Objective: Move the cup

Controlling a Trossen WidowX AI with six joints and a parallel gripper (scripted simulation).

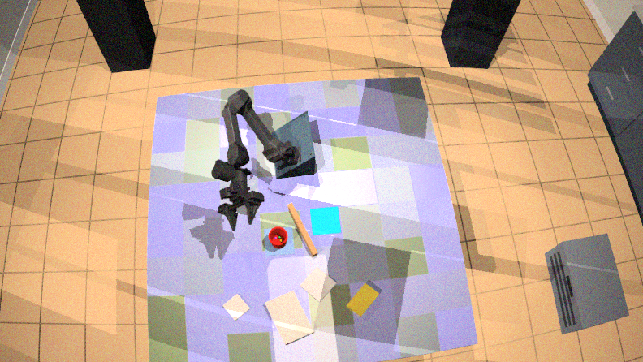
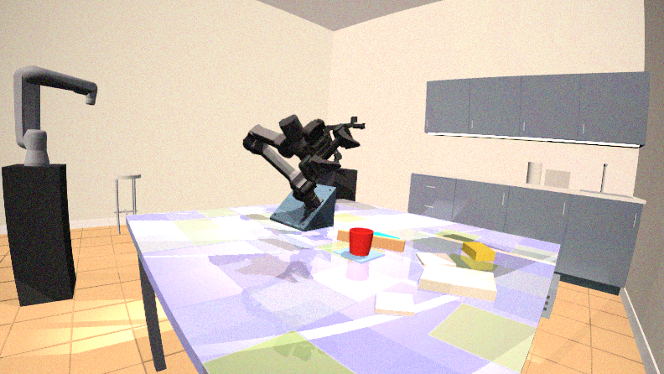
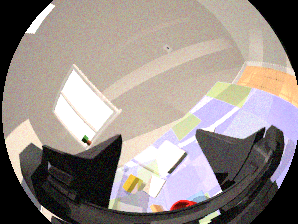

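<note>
Right now the cup is 250 mm below my gripper tip, 110 mm to the left of it and 40 mm behind it. From my gripper tip the other things lie so: wooden stick 280 mm below, 210 mm to the left, 80 mm behind; cyan pad 300 mm to the left, 300 mm below, 120 mm behind.
</note>
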